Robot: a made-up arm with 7 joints.
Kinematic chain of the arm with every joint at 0, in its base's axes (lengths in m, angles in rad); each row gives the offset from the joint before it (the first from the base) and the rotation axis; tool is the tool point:
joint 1: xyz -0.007 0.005 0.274 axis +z
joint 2: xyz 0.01 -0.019 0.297 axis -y
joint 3: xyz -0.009 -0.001 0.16 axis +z
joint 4: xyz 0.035 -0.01 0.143 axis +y
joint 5: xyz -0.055 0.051 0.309 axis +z
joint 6: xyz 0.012 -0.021 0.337 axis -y
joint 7: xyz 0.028 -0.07 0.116 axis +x
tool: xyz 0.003 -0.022 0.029
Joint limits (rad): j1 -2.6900..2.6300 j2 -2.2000..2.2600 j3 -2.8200..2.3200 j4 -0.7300..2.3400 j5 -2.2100..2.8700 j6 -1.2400..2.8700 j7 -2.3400..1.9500
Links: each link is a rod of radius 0.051 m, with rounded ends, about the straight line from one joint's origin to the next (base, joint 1, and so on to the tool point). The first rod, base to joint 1, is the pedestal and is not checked.
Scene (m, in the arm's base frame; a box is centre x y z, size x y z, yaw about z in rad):
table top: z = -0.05
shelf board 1: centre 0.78 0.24 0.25 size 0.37 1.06 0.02 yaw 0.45
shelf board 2: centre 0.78 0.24 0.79 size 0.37 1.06 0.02 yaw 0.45
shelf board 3: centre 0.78 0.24 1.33 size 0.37 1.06 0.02 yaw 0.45
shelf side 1: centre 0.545 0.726 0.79 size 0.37 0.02 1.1 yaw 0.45
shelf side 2: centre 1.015 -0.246 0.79 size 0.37 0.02 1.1 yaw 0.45
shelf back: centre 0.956 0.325 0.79 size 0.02 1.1 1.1 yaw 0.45
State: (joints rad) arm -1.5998 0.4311 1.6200 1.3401 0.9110 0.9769 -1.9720
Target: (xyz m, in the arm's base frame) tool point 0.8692 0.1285 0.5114
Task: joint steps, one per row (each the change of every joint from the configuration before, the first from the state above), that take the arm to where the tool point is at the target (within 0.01 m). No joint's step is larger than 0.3 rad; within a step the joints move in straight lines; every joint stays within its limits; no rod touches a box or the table.
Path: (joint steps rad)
1: 0.0677 -0.0325 -0.2513 0.0798 -0.1791 0.0659 0.0964
2: 0.0677 -0.0325 -0.2514 0.0799 -0.1791 0.0659 0.0963
3: 0.0677 -0.0325 -0.2513 0.0798 -0.1791 0.0658 0.0964
4: 0.0677 -0.0324 -0.2513 0.0798 -0.1791 0.0659 0.0963
5: 0.0677 -0.0325 -0.2514 0.0799 -0.1791 0.0659 0.0964
6: -0.0300 0.1676 0.2717 0.1201 0.2381 0.0716 -0.0824
7: -0.0300 0.1675 0.2717 0.1202 0.2381 0.0716 -0.0823
8: -0.0300 0.1676 0.2717 0.1201 0.2382 0.0715 -0.0824
9: -0.0300 0.1676 0.2717 0.1202 0.2381 0.0716 -0.0823
10: -0.0300 0.1675 0.2717 0.1201 0.2381 0.0716 -0.0824
11: -0.1726 -0.0134 0.0787 -0.2293 -0.0737 -0.2294 -0.0001
12: -0.1725 -0.0135 0.0787 -0.2294 -0.0737 -0.2295 -0.0001
13: -0.1725 -0.0134 0.0788 -0.2293 -0.0737 -0.2294 -0.0002
14: -0.1725 -0.0135 0.0787 -0.2294 -0.0737 -0.2294 -0.0001

